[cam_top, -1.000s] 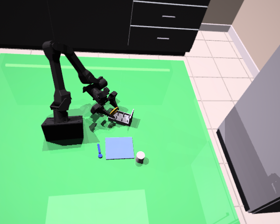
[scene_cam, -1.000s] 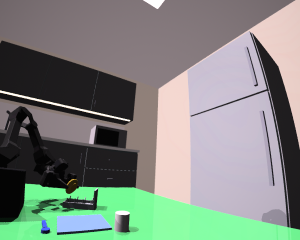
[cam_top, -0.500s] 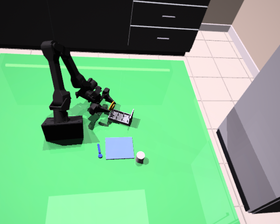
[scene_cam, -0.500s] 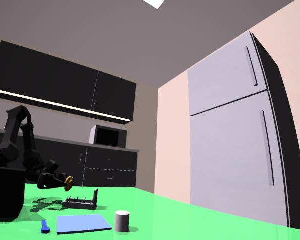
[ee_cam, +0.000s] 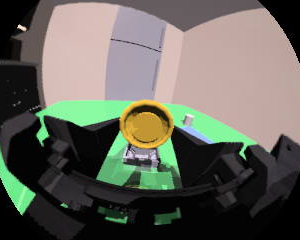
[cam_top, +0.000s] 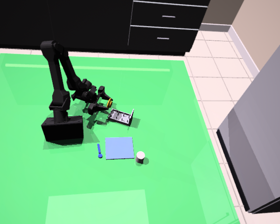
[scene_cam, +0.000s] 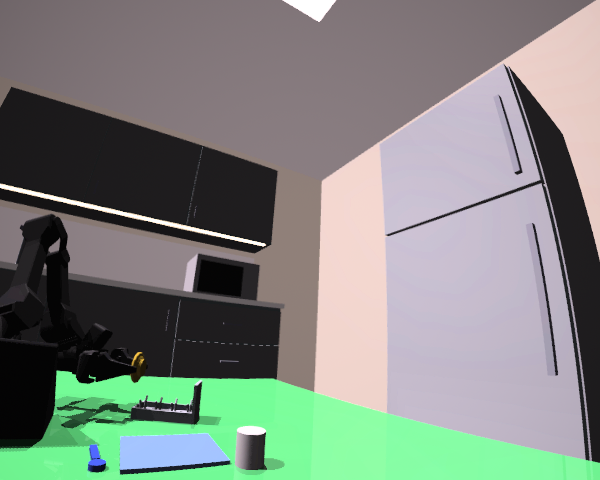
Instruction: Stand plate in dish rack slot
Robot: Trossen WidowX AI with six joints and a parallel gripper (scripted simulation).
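Now: gripper tip 60 mm short of the grey dish rack, 40 mm to the left of it and 80 mm above it. The rest, counted from my gripper tip: light blue mat (230 mm to the right, 100 mm below); then yellow plate (10 mm behind); then blue spoon (100 mm behind, 230 mm to the right, 100 mm below).
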